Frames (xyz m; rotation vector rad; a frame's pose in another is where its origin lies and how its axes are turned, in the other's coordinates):
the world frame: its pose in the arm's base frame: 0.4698 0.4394 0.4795 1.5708 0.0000 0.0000
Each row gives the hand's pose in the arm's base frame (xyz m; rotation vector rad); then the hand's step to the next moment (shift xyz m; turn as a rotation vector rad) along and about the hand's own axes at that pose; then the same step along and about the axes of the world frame.
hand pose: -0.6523 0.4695 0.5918 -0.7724 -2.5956 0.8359
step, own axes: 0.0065 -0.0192 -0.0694 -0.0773 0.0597 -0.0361
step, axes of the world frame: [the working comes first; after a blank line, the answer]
step, axes of the arm's base frame: 0.0172 0.0215 0.0668 0.1019 0.0124 -0.0174

0.0172 0.0668 -0.0215 0.1019 -0.0174 -0.0124
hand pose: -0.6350 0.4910 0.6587 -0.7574 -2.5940 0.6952
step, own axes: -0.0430 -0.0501 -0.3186 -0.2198 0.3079 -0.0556
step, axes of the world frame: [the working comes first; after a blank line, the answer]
step, axes of the arm's base frame: 0.1577 0.0517 0.2799 0.3243 0.1202 -0.1630

0.1577 0.2799 -0.0517 0.3243 -0.1630 -0.1202
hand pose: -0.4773 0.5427 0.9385 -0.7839 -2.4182 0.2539
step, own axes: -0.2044 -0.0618 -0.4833 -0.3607 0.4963 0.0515
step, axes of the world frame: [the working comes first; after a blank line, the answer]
step, axes of the arm's base frame: 0.3858 -0.1689 0.3191 0.4451 0.1897 -0.3807

0.3858 0.3191 0.1689 0.4451 -0.3807 -0.1897
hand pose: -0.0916 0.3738 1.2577 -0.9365 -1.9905 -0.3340
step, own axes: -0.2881 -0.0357 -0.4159 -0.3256 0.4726 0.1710
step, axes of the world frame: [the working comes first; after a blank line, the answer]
step, axes of the arm's base frame: 0.3203 -0.3932 0.0084 0.3439 0.2564 -0.4179

0.3203 0.0084 0.3932 0.3439 -0.4179 -0.2564
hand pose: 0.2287 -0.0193 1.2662 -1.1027 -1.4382 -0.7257
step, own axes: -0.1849 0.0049 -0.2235 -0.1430 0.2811 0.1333
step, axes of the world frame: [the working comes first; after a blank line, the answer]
step, axes of the arm's base frame: 0.0808 -0.2411 -0.1396 0.1954 0.1924 -0.2051

0.0808 -0.1396 0.2411 0.1954 -0.2051 -0.1924
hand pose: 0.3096 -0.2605 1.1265 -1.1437 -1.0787 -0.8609
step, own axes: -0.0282 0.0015 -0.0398 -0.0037 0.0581 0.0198
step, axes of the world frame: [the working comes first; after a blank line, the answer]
step, axes of the arm's base frame: 0.0021 -0.0385 -0.0300 0.0492 0.0322 -0.0180

0.0021 -0.0300 0.0385 0.0492 -0.0180 -0.0322
